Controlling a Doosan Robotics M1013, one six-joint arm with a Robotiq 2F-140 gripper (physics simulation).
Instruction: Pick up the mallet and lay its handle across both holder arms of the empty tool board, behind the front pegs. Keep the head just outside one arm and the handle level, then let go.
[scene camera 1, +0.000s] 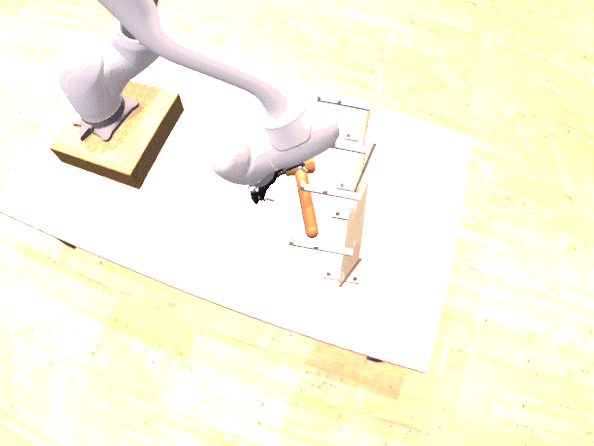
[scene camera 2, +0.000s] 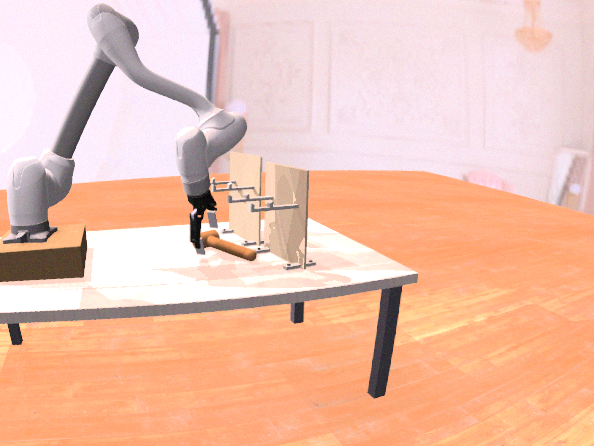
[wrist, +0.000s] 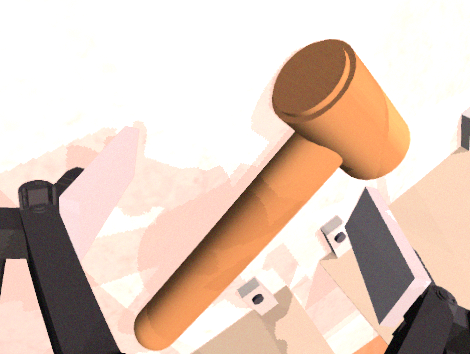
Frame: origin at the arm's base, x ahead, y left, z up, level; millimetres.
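Where they show: gripper, fingertip midpoint: (scene camera 1: 287, 183) (scene camera 2: 207, 240) (wrist: 248, 181); arm's base at its link origin: (scene camera 1: 105, 113) (scene camera 2: 30, 236).
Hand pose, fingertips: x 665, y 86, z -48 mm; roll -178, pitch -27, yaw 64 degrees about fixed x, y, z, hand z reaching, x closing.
Each offset is from my fingertips to the top centre of the thing. "*": to the spot under its first point.
The orange-brown mallet {9 mm up, 64 mm ahead, 2 mm right} (scene camera 1: 307, 210) (scene camera 2: 232, 247) (wrist: 240, 235) lies on the white table, its handle running past the front ends of the near board's arms. My gripper (scene camera 1: 287, 185) (scene camera 2: 206, 239) (wrist: 248, 181) is open and low over the mallet near its head end. In the wrist view its fingers stand wide apart, one on each side of the handle, touching neither side. Two upright tan boards stand beside the mallet: a near one (scene camera 1: 355, 230) (scene camera 2: 287, 215) and a far one (scene camera 1: 372, 112) (scene camera 2: 245, 195). Each has two pegged arms, and no tool shows on either.
The near board's arms (scene camera 1: 317, 247) (scene camera 2: 277, 206) jut toward the mallet, close to my wrist and gripper. The far board's arms (scene camera 1: 347, 104) stand behind my wrist. Small feet brackets {* 33 mm down, 174 mm ahead, 1 mm right} (wrist: 257, 298) sit at the boards' bases. The arm's wooden base block (scene camera 1: 117, 155) (scene camera 2: 45, 260) stands at the left.
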